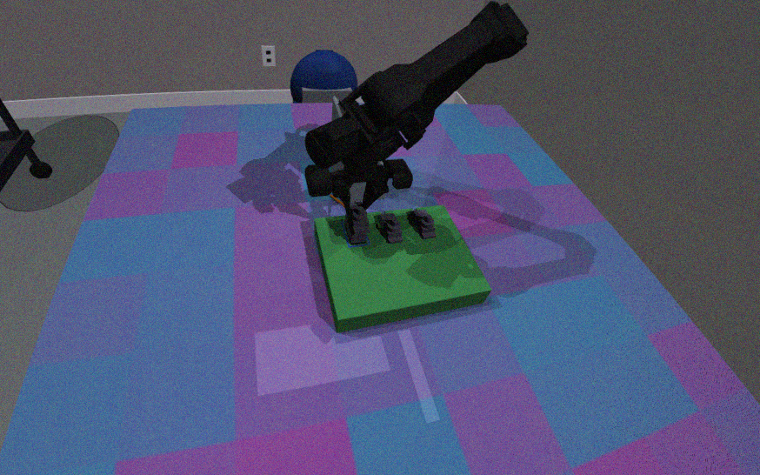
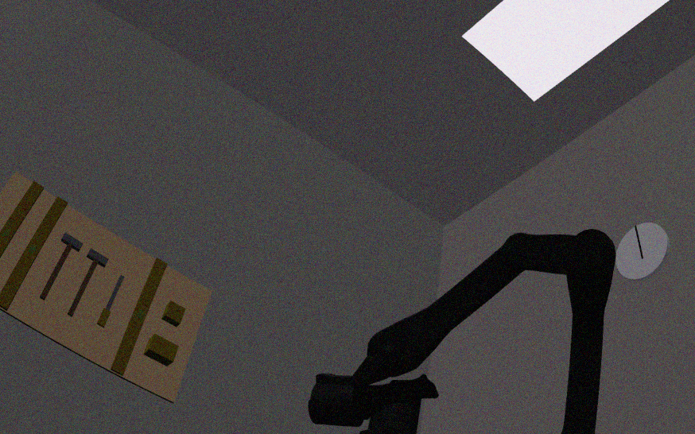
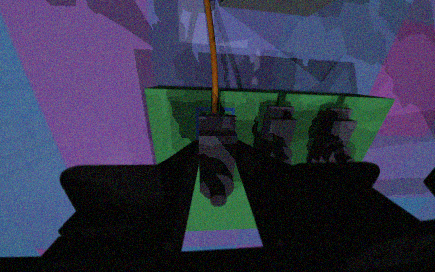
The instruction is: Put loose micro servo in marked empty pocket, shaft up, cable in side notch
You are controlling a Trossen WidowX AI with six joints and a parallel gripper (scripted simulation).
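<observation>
Now: gripper tip 130 mm short of the green deck, 70 mm to the right of it and 70 mm above it.
</observation>
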